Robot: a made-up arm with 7 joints.
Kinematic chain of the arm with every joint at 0, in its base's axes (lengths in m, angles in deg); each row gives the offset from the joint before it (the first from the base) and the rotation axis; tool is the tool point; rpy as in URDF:
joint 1: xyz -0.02 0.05 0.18 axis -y
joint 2: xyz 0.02 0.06 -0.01 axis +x
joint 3: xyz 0 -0.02 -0.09 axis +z
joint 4: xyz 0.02 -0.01 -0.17 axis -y
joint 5: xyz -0.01 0 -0.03 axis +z
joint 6: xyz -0.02 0 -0.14 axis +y
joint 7: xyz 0 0.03 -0.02 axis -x
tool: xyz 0 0.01 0.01 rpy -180 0 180
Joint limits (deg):
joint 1: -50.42..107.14
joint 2: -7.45..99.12
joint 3: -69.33..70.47
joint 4: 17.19..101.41
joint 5: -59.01..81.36
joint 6: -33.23..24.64
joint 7: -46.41..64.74
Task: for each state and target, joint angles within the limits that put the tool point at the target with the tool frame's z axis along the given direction. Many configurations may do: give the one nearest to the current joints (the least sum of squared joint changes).
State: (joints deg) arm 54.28 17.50 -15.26 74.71 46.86 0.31 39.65
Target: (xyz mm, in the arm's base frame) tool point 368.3 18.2 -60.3 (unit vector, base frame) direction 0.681 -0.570 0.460
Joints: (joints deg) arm 42.34 -5.32 -14.80 44.11 58.32 -0.47 39.75
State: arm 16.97 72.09 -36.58 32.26 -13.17 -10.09 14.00
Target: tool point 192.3 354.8 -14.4 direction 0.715 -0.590 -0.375
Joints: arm 2.99 69.52 -32.42 82.40 -14.50 -32.67 -0.44
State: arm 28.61 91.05 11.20 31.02 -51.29 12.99 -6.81
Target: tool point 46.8 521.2 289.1 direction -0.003 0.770 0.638
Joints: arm 32.22 93.97 15.51 27.73 -50.91 16.62 -15.11
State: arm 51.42 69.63 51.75 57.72 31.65 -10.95 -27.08
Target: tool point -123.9 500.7 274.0 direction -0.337 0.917 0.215
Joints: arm 81.56 92.18 70.47 58.50 56.85 24.64 -28.70
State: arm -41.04 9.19 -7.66 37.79 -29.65 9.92 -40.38
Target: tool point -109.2 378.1 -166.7 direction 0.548 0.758 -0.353
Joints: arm -29.55 39.60 -9.28 22.60 -18.94 -6.86 -46.41
